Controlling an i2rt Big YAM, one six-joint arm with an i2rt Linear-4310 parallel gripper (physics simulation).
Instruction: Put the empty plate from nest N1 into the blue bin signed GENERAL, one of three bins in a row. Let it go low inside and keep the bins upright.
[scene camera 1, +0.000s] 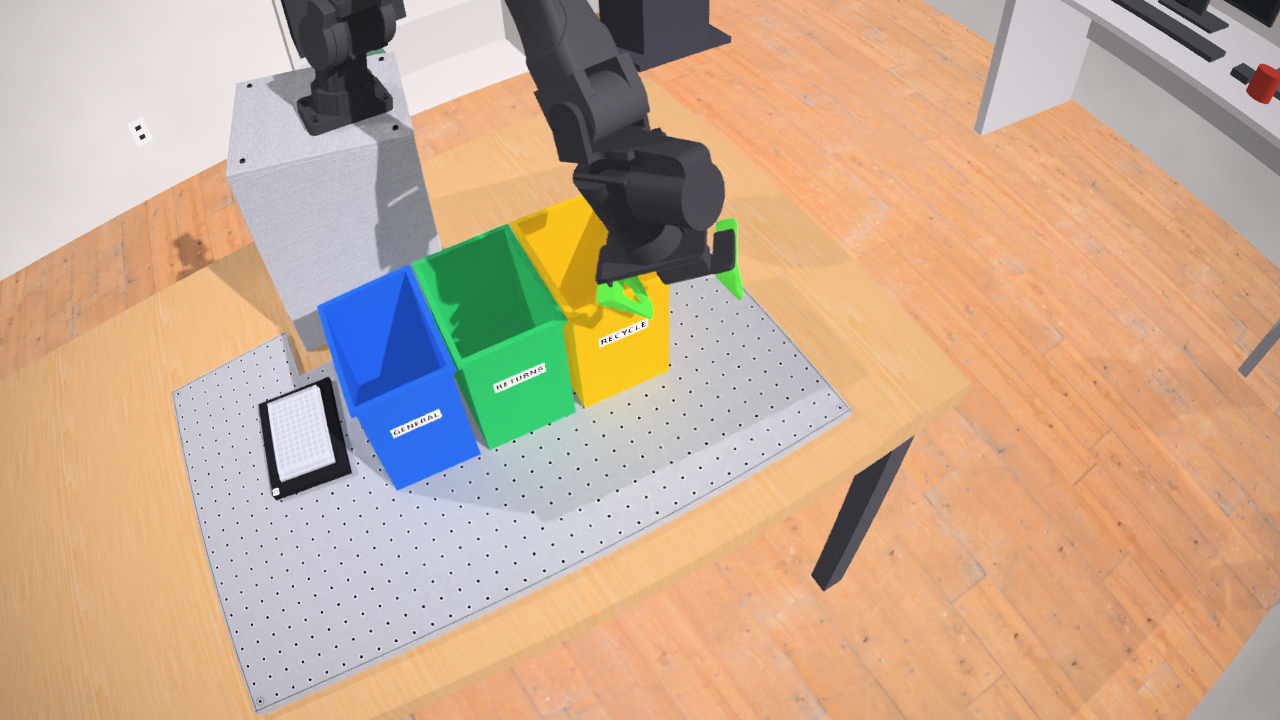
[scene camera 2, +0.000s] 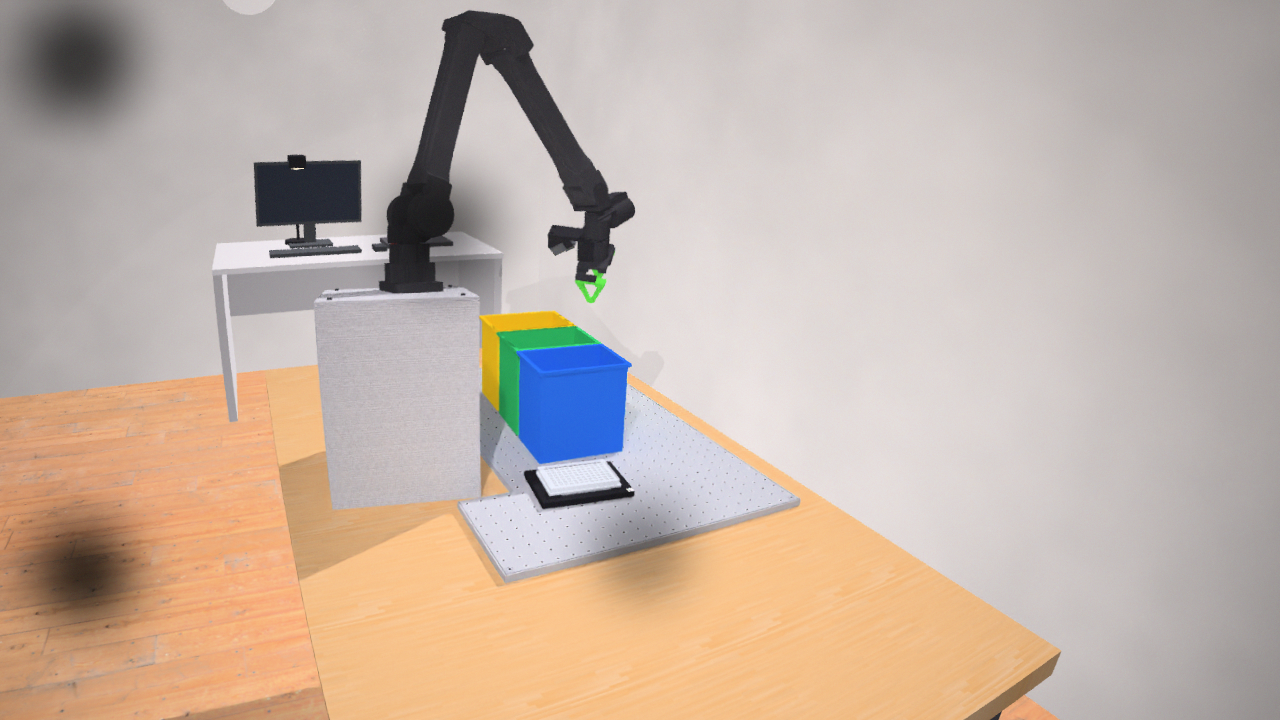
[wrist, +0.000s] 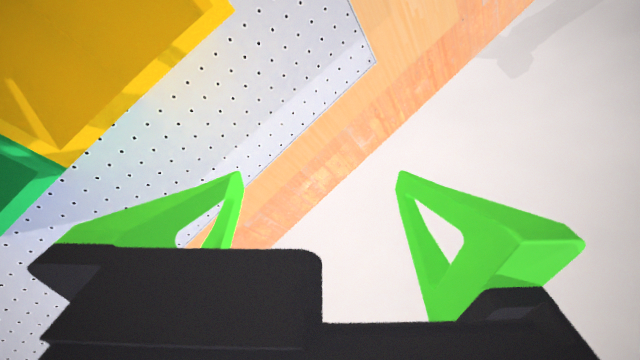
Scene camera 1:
my gripper: 695, 304
white gridded plate: 301, 440
blue general bin: 395, 371
yellow recycle bin: 608, 350
green returns bin: 503, 329
black nest: 322, 475
